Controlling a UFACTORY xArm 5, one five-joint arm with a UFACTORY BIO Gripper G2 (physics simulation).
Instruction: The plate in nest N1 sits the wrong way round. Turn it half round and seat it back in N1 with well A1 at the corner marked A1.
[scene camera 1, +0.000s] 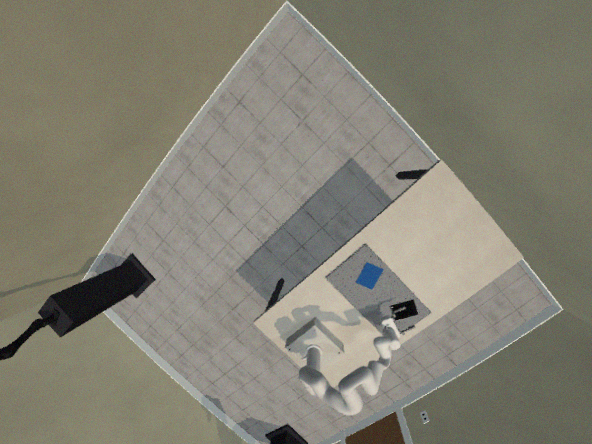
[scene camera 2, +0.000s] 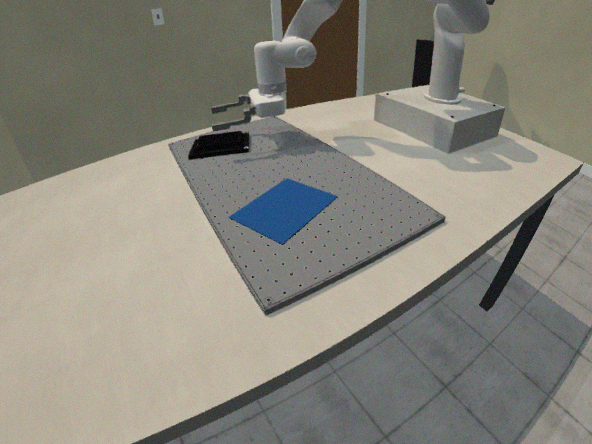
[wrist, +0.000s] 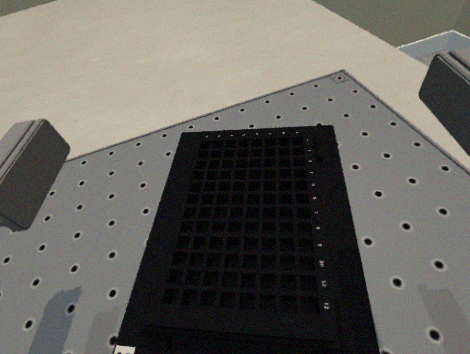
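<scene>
The black plate (scene camera 1: 404, 310) (scene camera 2: 223, 137) (wrist: 250, 220) lies level in the black nest N1 (wrist: 357, 312) on the grey perforated board. In the wrist view its printed numbers run down the right side, with 12 at the near end; the small characters along its far edge are too small to read. The nest's white corner label (wrist: 124, 350) is at the near left, partly cut off by the frame's bottom edge. My gripper (scene camera 1: 410, 318) (scene camera 2: 213, 118) (wrist: 243, 127) is open and empty, its fingers wide apart above the plate and wider than it.
A flat blue rectangle (scene camera 1: 369, 275) (scene camera 2: 283, 211) lies on the grey board (scene camera 1: 345, 277) (scene camera 2: 350, 247) apart from the nest. The arm's box-shaped base (scene camera 2: 415, 120) stands on the cream table (scene camera 2: 125, 280). The board's corner and edges show beyond the nest in the wrist view.
</scene>
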